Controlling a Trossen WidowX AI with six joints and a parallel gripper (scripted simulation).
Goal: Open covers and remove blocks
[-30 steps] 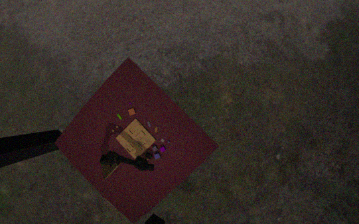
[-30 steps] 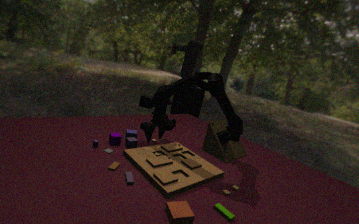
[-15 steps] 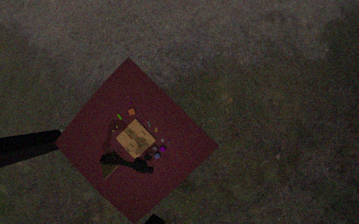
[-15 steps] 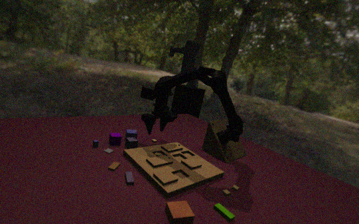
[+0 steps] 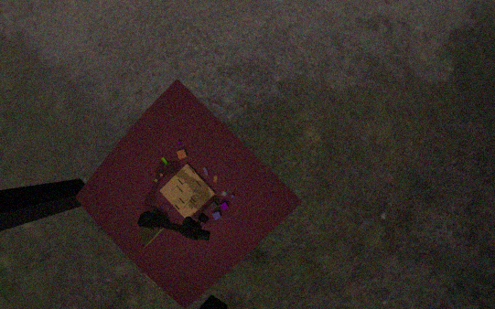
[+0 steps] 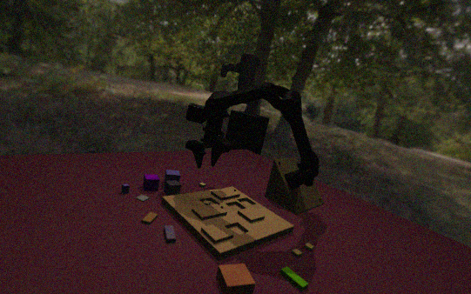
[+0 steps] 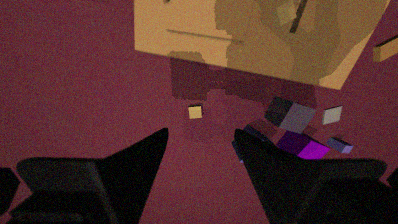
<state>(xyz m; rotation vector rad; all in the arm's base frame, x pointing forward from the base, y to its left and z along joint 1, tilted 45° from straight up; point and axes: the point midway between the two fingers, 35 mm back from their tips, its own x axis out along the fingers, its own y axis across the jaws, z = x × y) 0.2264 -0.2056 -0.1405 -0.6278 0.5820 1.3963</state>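
My gripper tip is now 14 cm short of the dark block and 6 cm above it. Round my gripper tip: magenta cube: 18 cm ahead, 6 cm to the right, 6 cm below; then flat orange tile: 29 cm ahead, 10 cm to the left, 8 cm below; then grey bar: 29 cm ahead, 19 cm to the left, 8 cm below.
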